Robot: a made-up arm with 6 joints.
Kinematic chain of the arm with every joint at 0, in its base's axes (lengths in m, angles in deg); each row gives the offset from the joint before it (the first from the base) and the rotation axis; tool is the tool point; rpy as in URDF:
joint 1: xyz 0 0 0.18 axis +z
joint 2: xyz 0 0 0 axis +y
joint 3: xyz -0.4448 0 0.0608 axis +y
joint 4: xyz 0.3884 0 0.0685 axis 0.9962 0 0.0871
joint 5: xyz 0 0 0 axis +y
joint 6: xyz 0.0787 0 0.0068 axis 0.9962 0 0.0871
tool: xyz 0 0 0 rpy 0 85 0
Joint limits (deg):
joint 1: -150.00..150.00
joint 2: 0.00..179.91
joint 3: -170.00..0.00
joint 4: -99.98..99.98
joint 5: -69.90..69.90
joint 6: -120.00..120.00
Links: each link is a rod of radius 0.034 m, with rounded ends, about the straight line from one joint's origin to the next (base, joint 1, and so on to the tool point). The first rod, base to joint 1, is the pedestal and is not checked.
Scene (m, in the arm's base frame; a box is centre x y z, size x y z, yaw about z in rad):
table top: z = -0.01
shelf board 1: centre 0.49 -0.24 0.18 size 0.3 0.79 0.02 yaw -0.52
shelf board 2: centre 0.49 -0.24 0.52 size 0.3 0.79 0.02 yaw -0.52
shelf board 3: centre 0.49 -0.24 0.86 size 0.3 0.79 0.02 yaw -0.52
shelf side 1: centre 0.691 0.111 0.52 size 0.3 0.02 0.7 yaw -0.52
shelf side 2: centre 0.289 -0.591 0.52 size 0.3 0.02 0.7 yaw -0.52
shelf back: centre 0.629 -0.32 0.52 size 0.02 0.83 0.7 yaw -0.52
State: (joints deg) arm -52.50 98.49 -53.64 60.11 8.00 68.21
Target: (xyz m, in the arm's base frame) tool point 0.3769 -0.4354 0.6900
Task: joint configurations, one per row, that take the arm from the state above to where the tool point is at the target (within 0.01 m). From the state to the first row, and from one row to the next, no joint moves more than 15 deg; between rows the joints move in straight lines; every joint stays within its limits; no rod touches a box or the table.
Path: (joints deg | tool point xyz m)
1: -60.41 86.62 -40.69 59.67 7.93 68.21 | 0.2103 -0.3512 0.3408
2: -68.33 74.76 -27.74 59.24 7.87 68.21 | 0.1236 -0.2856 0.3312
3: -68.00 70.89 -40.07 59.53 6.44 68.21 | 0.1379 -0.3208 0.4418
4: -67.67 67.02 -52.40 59.83 5.01 68.21 | 0.1395 -0.3237 0.5649
5: -67.34 63.16 -64.73 60.12 3.58 68.21 | 0.1267 -0.2921 0.6900
6: -61.42 74.19 -75.31 60.28 3.67 68.21 | 0.1967 -0.3517 0.7065
7: -55.50 85.23 -85.90 60.44 3.76 68.21 | 0.2812 -0.4011 0.7066
8: -49.59 96.27 -96.48 60.59 3.86 68.21 | 0.3769 -0.4354 0.6899

